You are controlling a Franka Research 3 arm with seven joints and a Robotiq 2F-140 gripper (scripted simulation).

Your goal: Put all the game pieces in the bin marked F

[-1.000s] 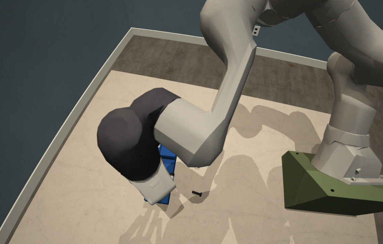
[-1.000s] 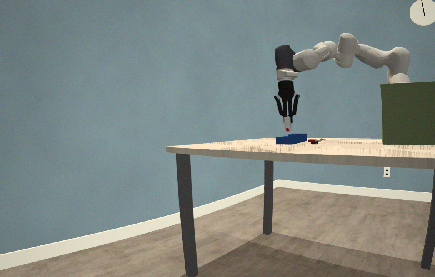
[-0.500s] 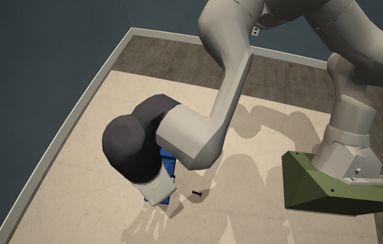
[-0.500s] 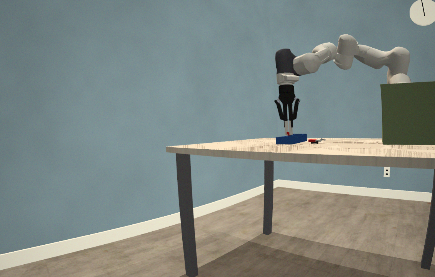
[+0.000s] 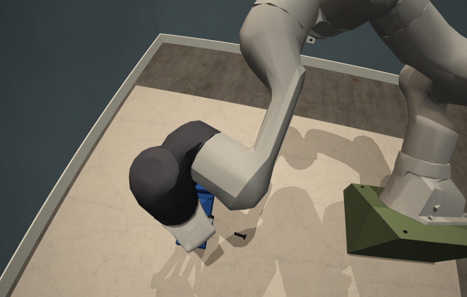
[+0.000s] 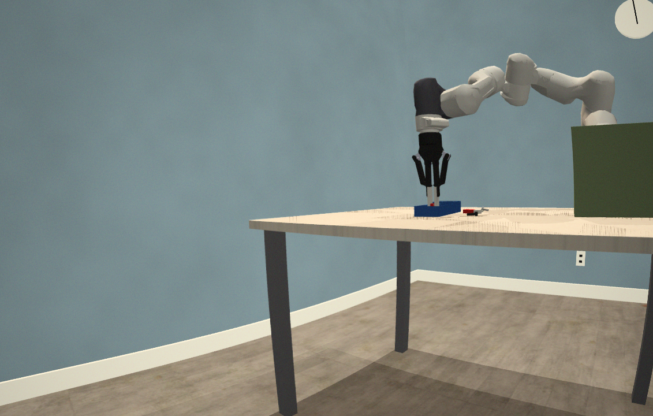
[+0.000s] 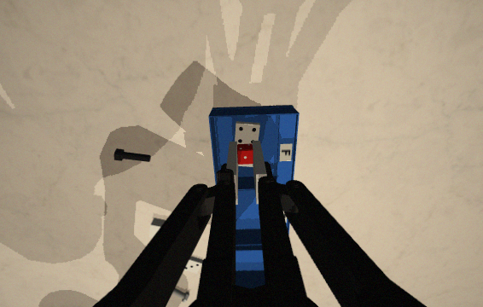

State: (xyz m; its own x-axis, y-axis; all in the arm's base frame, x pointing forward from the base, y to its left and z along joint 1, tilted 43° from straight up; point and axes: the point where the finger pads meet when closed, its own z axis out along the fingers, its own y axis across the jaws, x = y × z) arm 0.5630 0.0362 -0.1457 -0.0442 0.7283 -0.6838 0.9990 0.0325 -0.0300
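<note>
My hand is 3 cm above the red die. Round my hand: blue three-part bin: 1 cm ahead, 8 cm to the right, 4 cm below; white domino: 1 cm to the left, 5 cm below; black bolt: 13 cm behind, 1 cm to the right, 5 cm below.
</note>
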